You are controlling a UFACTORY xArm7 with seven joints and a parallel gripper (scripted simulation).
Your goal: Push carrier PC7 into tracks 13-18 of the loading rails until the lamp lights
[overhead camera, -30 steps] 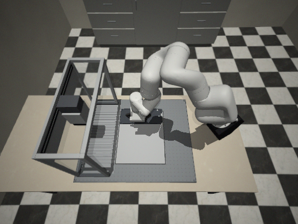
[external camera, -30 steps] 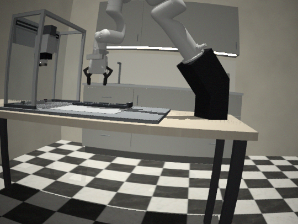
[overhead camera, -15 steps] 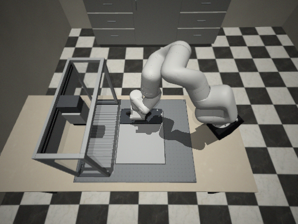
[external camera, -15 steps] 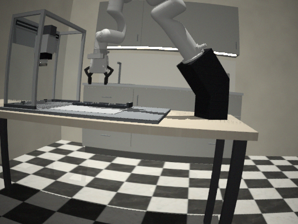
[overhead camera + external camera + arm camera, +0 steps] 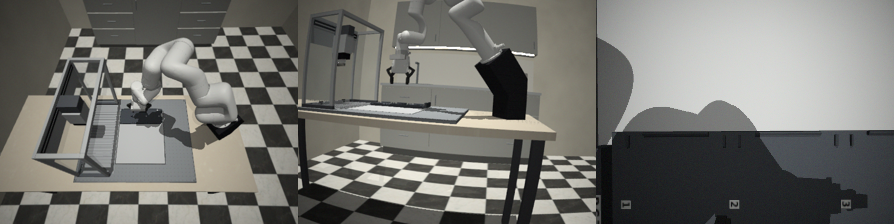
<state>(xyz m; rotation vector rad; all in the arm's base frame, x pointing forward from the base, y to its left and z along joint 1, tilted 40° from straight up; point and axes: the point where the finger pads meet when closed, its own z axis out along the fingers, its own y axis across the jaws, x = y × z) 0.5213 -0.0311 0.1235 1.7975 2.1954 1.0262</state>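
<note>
Now: the carrier PC7 20 mm to the right of my hand and 120 mm below it. The rest, counted from my hand: pipette head: 270 mm ahead, 240 mm to the left, 220 mm above.
</note>
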